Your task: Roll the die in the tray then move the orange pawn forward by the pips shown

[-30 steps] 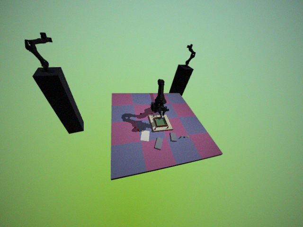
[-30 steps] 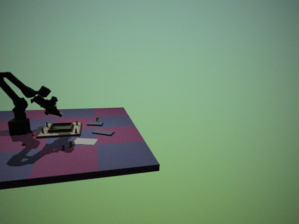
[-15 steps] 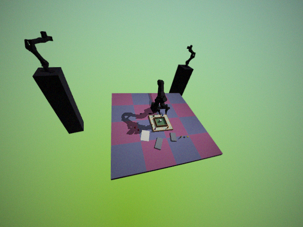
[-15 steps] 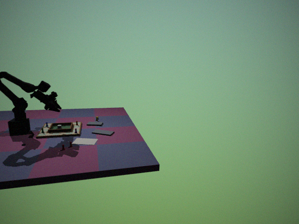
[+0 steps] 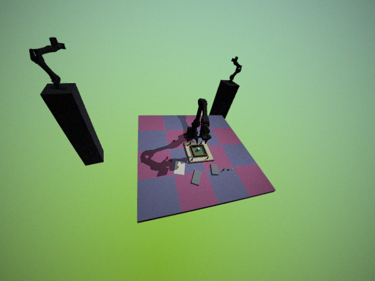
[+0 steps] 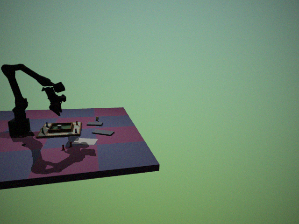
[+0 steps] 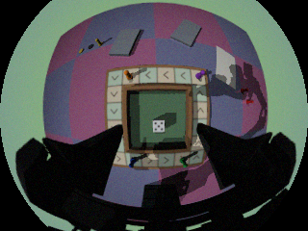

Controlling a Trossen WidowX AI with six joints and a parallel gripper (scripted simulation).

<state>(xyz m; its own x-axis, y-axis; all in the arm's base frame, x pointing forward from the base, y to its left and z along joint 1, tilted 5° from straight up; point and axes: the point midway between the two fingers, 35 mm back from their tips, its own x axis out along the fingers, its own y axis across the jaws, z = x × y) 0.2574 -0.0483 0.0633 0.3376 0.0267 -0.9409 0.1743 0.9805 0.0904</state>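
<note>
My gripper tip is now 12 cm short of the orange pawn, 10 cm above it and 5 cm to the right of it. Also, from my gripper tip: die (10 cm below, 1 cm behind); then blue pawn (10 cm below, 10 cm behind, 9 cm to the left); then green tray (12 cm below).
</note>
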